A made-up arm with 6 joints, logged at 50 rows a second.
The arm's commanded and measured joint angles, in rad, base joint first. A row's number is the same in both.
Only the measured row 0 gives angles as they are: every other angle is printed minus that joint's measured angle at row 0.
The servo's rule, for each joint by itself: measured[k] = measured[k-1] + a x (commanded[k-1-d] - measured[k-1]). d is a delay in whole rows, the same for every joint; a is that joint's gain. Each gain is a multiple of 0.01, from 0.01 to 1. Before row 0 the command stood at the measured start. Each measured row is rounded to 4 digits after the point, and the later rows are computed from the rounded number. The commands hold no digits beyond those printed.
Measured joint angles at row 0:
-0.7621, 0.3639, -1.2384, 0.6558, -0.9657, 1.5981
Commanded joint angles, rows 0 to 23:
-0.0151, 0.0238, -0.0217, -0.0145, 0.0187, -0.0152
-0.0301, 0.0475, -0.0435, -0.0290, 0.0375, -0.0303
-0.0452, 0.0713, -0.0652, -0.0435, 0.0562, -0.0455
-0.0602, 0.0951, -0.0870, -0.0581, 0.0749, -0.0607
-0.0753, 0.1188, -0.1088, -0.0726, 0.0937, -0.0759
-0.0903, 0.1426, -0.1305, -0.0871, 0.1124, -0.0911
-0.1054, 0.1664, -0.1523, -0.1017, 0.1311, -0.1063
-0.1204, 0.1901, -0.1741, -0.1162, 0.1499, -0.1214
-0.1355, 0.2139, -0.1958, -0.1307, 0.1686, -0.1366
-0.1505, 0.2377, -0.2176, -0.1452, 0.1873, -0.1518
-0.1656, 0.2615, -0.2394, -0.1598, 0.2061, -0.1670
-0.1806, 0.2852, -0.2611, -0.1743, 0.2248, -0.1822
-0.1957, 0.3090, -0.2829, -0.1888, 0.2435, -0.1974
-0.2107, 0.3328, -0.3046, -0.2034, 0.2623, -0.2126
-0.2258, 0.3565, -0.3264, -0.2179, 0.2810, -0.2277
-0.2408, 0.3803, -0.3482, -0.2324, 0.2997, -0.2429
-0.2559, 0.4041, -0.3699, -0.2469, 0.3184, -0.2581
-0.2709, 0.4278, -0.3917, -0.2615, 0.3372, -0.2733
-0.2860, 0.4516, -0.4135, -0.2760, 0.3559, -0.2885
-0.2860, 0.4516, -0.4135, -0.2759, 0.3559, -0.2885
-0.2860, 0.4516, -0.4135, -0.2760, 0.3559, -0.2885
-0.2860, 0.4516, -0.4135, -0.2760, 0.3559, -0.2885
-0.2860, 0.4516, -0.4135, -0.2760, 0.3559, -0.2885
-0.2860, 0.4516, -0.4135, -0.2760, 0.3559, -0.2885
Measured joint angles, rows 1 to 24:
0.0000, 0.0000, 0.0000, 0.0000, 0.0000, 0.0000
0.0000, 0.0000, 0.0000, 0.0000, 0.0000, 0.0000
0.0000, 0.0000, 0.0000, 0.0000, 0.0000, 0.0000
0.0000, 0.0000, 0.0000, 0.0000, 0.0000, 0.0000
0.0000, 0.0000, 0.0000, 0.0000, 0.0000, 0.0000
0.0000, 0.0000, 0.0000, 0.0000, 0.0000, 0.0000
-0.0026, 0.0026, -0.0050, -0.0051, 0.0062, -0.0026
-0.0073, 0.0075, -0.0139, -0.0135, 0.0165, -0.0073
-0.0137, 0.0145, -0.0257, -0.0240, 0.0296, -0.0138
-0.0216, 0.0234, -0.0398, -0.0359, 0.0445, -0.0218
-0.0307, 0.0339, -0.0557, -0.0487, 0.0607, -0.0310
-0.0408, 0.0459, -0.0729, -0.0621, 0.0778, -0.0412
-0.0518, 0.0592, -0.0912, -0.0760, 0.0954, -0.0523
-0.0635, 0.0736, -0.1103, -0.0901, 0.1134, -0.0640
-0.0757, 0.0890, -0.1300, -0.1043, 0.1316, -0.0763
-0.0884, 0.1054, -0.1501, -0.1186, 0.1500, -0.0891
-0.1015, 0.1226, -0.1706, -0.1330, 0.1685, -0.1023
-0.1149, 0.1405, -0.1914, -0.1475, 0.1871, -0.1159
-0.1286, 0.1590, -0.2124, -0.1620, 0.2057, -0.1298
-0.1426, 0.1781, -0.2336, -0.1765, 0.2244, -0.1439
-0.1567, 0.1977, -0.2549, -0.1910, 0.2431, -0.1581
-0.1710, 0.2178, -0.2764, -0.2055, 0.2618, -0.1725
-0.1854, 0.2383, -0.2979, -0.2200, 0.2805, -0.1871
-0.1999, 0.2591, -0.3195, -0.2345, 0.2992, -0.2018
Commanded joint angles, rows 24 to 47:
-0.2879, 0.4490, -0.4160, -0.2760, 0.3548, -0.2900
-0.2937, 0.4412, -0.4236, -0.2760, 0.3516, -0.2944
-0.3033, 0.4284, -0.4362, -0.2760, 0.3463, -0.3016
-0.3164, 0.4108, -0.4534, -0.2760, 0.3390, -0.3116
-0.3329, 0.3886, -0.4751, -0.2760, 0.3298, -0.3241
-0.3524, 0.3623, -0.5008, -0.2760, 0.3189, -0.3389
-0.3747, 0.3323, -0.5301, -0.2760, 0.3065, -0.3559
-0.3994, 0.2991, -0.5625, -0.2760, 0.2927, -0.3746
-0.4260, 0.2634, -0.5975, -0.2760, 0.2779, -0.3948
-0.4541, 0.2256, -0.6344, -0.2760, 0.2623, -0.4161
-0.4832, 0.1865, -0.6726, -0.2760, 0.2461, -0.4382
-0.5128, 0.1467, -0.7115, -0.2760, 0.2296, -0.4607
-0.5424, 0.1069, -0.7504, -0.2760, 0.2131, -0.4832
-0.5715, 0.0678, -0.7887, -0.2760, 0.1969, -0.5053
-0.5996, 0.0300, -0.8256, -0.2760, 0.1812, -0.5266
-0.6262, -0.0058, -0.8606, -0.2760, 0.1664, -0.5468
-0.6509, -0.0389, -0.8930, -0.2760, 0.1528, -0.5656
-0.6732, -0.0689, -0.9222, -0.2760, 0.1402, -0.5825
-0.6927, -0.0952, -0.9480, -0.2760, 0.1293, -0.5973
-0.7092, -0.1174, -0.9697, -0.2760, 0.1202, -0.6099
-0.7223, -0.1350, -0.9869, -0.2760, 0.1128, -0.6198
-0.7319, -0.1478, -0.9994, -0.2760, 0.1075, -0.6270
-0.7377, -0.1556, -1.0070, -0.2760, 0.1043, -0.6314
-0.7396, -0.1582, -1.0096, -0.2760, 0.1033, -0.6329
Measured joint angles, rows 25 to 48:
-0.2145, 0.2803, -0.3411, -0.2490, 0.3179, -0.2165
-0.2267, 0.2991, -0.3578, -0.2584, 0.3304, -0.2287
-0.2368, 0.3159, -0.3706, -0.2646, 0.3388, -0.2389
-0.2452, 0.3308, -0.3805, -0.2686, 0.3444, -0.2473
-0.2521, 0.3441, -0.3881, -0.2712, 0.3482, -0.2543
-0.2579, 0.3559, -0.3939, -0.2729, 0.3507, -0.2601
-0.2630, 0.3661, -0.3990, -0.2740, 0.3521, -0.2652
-0.2682, 0.3744, -0.4047, -0.2747, 0.3519, -0.2702
-0.2742, 0.3803, -0.4119, -0.2752, 0.3501, -0.2755
-0.2814, 0.3837, -0.4214, -0.2755, 0.3464, -0.2816
-0.2902, 0.3842, -0.4338, -0.2757, 0.3409, -0.2888
-0.3008, 0.3818, -0.4492, -0.2758, 0.3336, -0.2973
-0.3134, 0.3764, -0.4678, -0.2759, 0.3247, -0.3073
-0.3280, 0.3679, -0.4896, -0.2759, 0.3141, -0.3187
-0.3447, 0.3564, -0.5144, -0.2759, 0.3022, -0.3316
-0.3633, 0.3420, -0.5420, -0.2759, 0.2890, -0.3460
-0.3837, 0.3249, -0.5720, -0.2759, 0.2748, -0.3617
-0.4056, 0.3053, -0.6041, -0.2759, 0.2599, -0.3785
-0.4289, 0.2835, -0.6377, -0.2759, 0.2445, -0.3963
-0.4531, 0.2598, -0.6724, -0.2759, 0.2288, -0.4148
-0.4780, 0.2345, -0.7076, -0.2759, 0.2131, -0.4338
-0.5032, 0.2081, -0.7428, -0.2759, 0.1977, -0.4530
-0.5283, 0.1809, -0.7773, -0.2759, 0.1829, -0.4721
-0.5529, 0.1534, -0.8106, -0.2759, 0.1688, -0.4909

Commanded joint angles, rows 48 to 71:
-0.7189, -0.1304, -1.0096, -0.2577, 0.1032, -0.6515
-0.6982, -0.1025, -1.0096, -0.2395, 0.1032, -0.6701
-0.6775, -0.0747, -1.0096, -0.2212, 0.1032, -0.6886
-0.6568, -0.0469, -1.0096, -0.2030, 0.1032, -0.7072
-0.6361, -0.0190, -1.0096, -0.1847, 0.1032, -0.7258
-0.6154, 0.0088, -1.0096, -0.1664, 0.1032, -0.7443
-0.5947, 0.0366, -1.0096, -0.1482, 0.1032, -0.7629
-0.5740, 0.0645, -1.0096, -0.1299, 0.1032, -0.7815
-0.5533, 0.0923, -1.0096, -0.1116, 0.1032, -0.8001
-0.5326, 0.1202, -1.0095, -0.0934, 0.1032, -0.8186
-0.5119, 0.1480, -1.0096, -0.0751, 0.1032, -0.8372
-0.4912, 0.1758, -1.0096, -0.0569, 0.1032, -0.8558
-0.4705, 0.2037, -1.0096, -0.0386, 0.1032, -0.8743
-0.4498, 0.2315, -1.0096, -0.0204, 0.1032, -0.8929
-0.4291, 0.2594, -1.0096, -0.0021, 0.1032, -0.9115
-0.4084, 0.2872, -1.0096, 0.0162, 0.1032, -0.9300
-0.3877, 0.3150, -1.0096, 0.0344, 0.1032, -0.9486
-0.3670, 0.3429, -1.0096, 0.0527, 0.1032, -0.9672
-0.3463, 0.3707, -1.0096, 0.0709, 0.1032, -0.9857
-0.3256, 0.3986, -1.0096, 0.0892, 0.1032, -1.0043
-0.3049, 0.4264, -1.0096, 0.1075, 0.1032, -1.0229
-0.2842, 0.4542, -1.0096, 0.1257, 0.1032, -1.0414
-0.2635, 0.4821, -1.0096, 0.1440, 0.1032, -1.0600
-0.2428, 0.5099, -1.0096, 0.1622, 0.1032, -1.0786
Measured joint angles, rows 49 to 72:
-0.5767, 0.1261, -0.8422, -0.2759, 0.1558, -0.5090
-0.5992, 0.0993, -0.8715, -0.2759, 0.1441, -0.5262
-0.6201, 0.0735, -0.8980, -0.2759, 0.1338, -0.5421
-0.6391, 0.0492, -0.9213, -0.2759, 0.1251, -0.5565
-0.6559, 0.0267, -0.9410, -0.2759, 0.1182, -0.5692
-0.6701, 0.0064, -0.9568, -0.2759, 0.1133, -0.5800
-0.6784, -0.0086, -0.9689, -0.2695, 0.1100, -0.5922
-0.6818, -0.0189, -0.9783, -0.2590, 0.1078, -0.6054
-0.6811, -0.0250, -0.9855, -0.2458, 0.1063, -0.6195
-0.6770, -0.0274, -0.9910, -0.2308, 0.1053, -0.6344
-0.6700, -0.0265, -0.9953, -0.2147, 0.1046, -0.6499
-0.6607, -0.0226, -0.9986, -0.1978, 0.1041, -0.6659
-0.6495, -0.0161, -1.0011, -0.1804, 0.1038, -0.6824
-0.6367, -0.0072, -1.0031, -0.1627, 0.1036, -0.6992
-0.6225, 0.0037, -1.0046, -0.1448, 0.1035, -0.7164
-0.6072, 0.0165, -1.0057, -0.1268, 0.1034, -0.7338
-0.5910, 0.0310, -1.0066, -0.1087, 0.1033, -0.7514
-0.5740, 0.0469, -1.0073, -0.0906, 0.1033, -0.7691
-0.5564, 0.0641, -1.0078, -0.0724, 0.1033, -0.7870
-0.5383, 0.0825, -1.0082, -0.0542, 0.1033, -0.8050
-0.5197, 0.1020, -1.0085, -0.0360, 0.1033, -0.8231
-0.5008, 0.1224, -1.0088, -0.0177, 0.1033, -0.8413
-0.4816, 0.1436, -1.0090, 0.0005, 0.1033, -0.8595
-0.4621, 0.1655, -1.0091, 0.0188, 0.1033, -0.8778

